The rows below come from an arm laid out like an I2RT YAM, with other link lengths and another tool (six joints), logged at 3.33 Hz.
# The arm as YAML. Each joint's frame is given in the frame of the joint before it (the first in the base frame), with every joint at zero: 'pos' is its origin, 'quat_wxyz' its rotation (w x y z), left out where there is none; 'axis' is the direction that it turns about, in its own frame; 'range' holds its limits. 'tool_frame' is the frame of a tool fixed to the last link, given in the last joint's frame.
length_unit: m
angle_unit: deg
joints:
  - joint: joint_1
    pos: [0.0, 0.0, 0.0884]
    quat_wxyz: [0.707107, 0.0, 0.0, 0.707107]
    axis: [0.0, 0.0, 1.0]
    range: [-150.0, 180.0]
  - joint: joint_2
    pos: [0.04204, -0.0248, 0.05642]
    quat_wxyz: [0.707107, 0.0, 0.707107, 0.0]
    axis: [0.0, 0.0, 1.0]
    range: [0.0, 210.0]
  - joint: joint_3
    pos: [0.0, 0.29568, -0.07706]
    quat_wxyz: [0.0, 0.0, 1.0, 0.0]
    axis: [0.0, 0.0, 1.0]
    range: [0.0, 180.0]
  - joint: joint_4
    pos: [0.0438, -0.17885, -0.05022]
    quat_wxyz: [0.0, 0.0, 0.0, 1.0]
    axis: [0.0, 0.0, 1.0]
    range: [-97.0, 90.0]
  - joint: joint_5
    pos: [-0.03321, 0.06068, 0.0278]
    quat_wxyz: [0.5, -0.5, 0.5, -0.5]
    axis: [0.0, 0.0, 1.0]
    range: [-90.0, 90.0]
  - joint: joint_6
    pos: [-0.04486, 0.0, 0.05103]
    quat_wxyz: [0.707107, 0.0, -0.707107, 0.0]
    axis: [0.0, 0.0, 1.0]
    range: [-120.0, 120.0]
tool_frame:
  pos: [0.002, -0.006, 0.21]
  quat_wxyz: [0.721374, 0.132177, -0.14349, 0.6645]
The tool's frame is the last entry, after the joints.
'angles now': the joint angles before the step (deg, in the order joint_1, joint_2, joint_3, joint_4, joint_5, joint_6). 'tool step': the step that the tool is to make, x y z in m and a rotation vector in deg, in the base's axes. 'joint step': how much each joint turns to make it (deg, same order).
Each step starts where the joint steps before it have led.
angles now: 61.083 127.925 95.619 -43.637 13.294 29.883
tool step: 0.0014 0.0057 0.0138 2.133 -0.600 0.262
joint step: -0.132 -1.939 0.057 0.218 -0.594 -0.254
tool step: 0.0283 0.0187 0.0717 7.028 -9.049 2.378
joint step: -0.208 -7.676 1.224 2.691 3.177 -4.202
